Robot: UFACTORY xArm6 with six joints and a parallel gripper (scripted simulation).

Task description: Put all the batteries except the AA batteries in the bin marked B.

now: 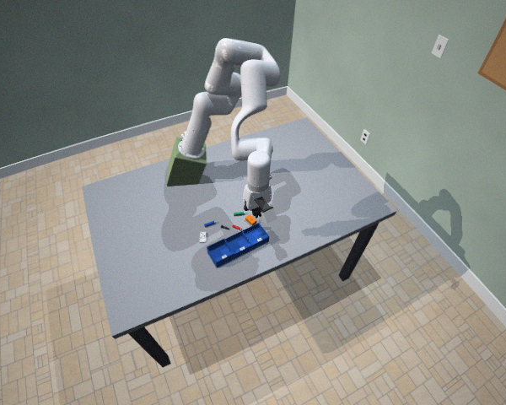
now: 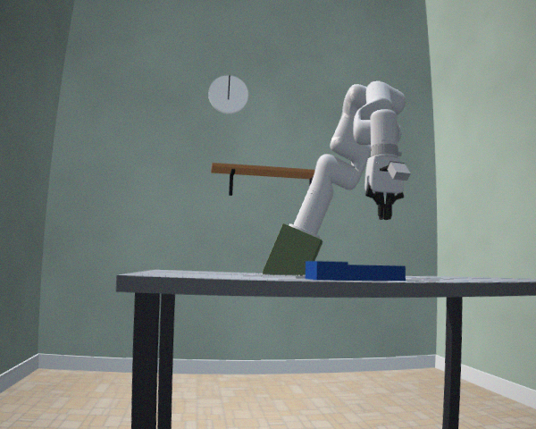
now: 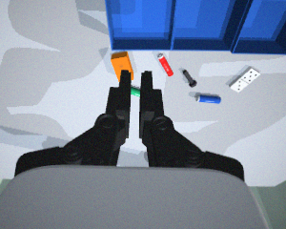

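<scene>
My hand is 180 mm above the orange 9 V battery, 100 mm past it and 30 mm to the right of it. From my hand the other things lie so: green battery 180 mm below, 150 mm behind, 10 mm to the left; bin 160 mm below, 90 mm to the right; red battery 180 mm below, 90 mm behind, 40 mm to the right.
</scene>
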